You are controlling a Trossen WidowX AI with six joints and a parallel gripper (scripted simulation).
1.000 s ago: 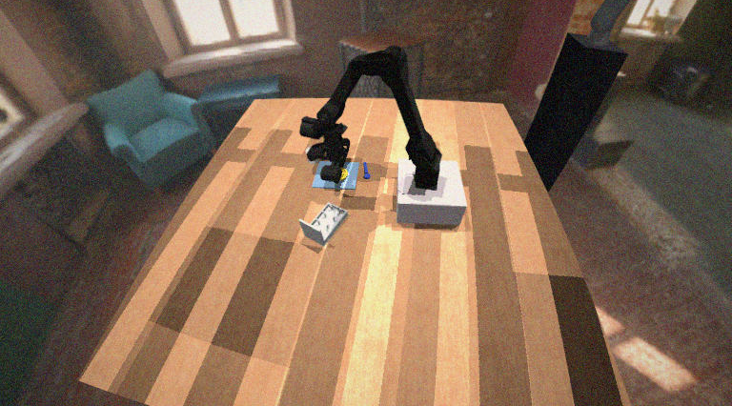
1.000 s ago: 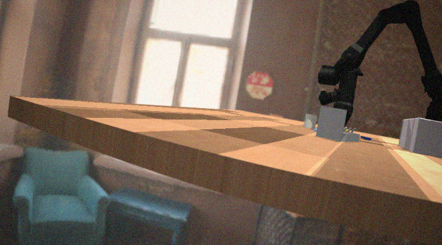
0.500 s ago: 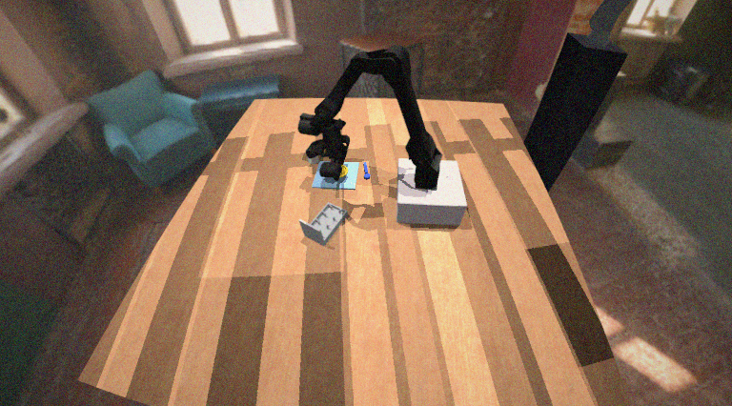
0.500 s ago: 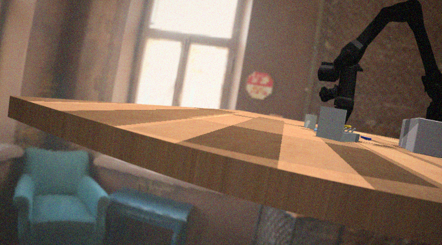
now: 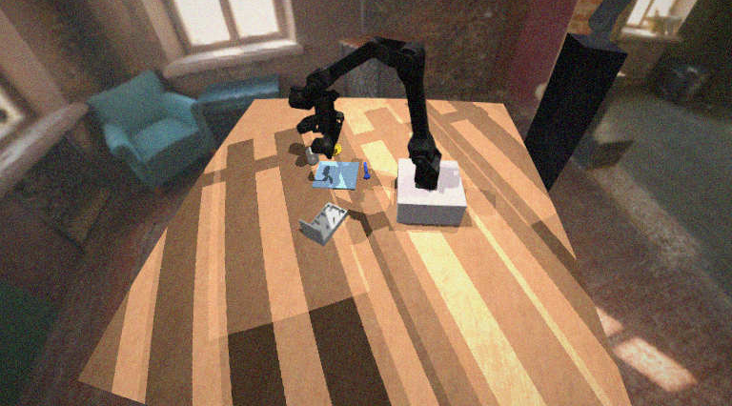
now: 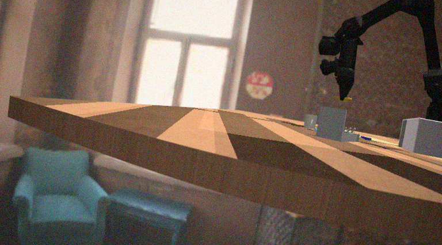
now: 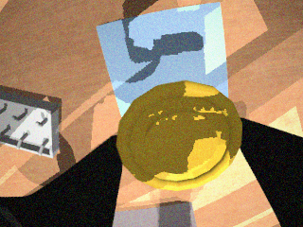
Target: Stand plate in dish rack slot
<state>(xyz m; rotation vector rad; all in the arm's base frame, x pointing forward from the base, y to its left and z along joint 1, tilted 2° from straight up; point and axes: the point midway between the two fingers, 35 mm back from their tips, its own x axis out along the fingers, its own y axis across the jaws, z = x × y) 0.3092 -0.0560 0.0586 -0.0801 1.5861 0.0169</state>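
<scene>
The dish rack lies 21 cm to the left of my gripper tip, 9 cm below it and 3 cm behind it. The rest, counted from my gripper tip: cup 11 cm ahead, 9 cm below, 7 cm to the right; then yellow plate 1 cm above.
</scene>
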